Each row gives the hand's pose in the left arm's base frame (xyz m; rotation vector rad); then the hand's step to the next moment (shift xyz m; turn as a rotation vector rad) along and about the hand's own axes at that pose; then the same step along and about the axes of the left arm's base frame.
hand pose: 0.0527 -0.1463 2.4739 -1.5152 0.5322 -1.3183
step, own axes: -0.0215 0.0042 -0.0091 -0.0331 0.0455 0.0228
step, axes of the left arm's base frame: -0.0137 0.0127 -0.0147 0.0233 0.0189 -0.0528
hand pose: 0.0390 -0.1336 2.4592 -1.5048 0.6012 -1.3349
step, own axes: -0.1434 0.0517 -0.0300 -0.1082 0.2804 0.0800
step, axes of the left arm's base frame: -0.0541 0.0930 -0.1121 0.1129 0.0136 -0.2895
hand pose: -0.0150 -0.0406 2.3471 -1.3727 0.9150 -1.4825
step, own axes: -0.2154 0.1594 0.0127 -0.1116 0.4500 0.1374
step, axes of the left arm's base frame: 0.0300 0.1511 -0.2197 0.1909 -0.0363 -0.4428
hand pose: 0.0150 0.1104 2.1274 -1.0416 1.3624 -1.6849
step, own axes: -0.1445 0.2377 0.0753 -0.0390 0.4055 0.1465
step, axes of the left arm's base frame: 0.1387 0.0566 -0.2462 0.1672 -0.0971 -0.3873
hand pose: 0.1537 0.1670 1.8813 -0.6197 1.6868 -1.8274
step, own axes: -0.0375 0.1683 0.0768 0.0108 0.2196 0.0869
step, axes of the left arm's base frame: 0.0958 -0.0374 -0.1583 0.0723 -0.0799 -0.2104
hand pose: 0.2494 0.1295 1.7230 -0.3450 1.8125 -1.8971
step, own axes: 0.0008 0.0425 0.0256 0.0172 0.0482 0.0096
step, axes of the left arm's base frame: 0.0195 -0.0224 -0.0398 -0.0014 -0.0169 -0.0492
